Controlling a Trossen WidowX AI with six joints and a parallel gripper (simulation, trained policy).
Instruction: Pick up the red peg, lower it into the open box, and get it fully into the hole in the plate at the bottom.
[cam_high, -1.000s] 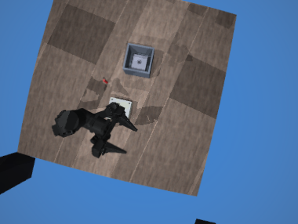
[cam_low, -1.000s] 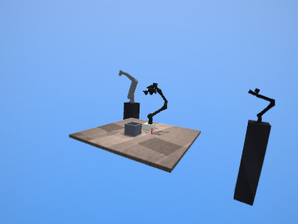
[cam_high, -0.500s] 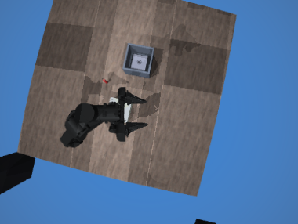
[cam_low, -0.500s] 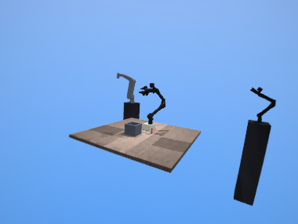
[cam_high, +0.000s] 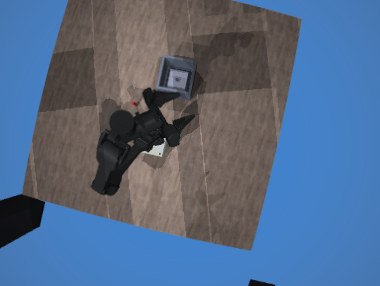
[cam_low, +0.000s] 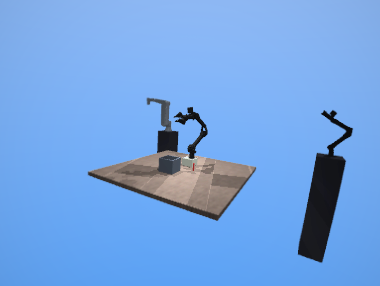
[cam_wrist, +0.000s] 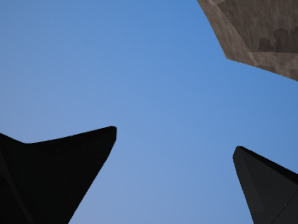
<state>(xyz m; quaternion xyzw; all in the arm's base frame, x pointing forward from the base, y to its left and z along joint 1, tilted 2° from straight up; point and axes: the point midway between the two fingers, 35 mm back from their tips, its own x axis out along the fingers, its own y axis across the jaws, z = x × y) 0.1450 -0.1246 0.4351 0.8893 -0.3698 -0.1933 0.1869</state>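
Now: gripper tip 1 cm short of the red peg, 28 cm to the right of it and 47 cm above it.
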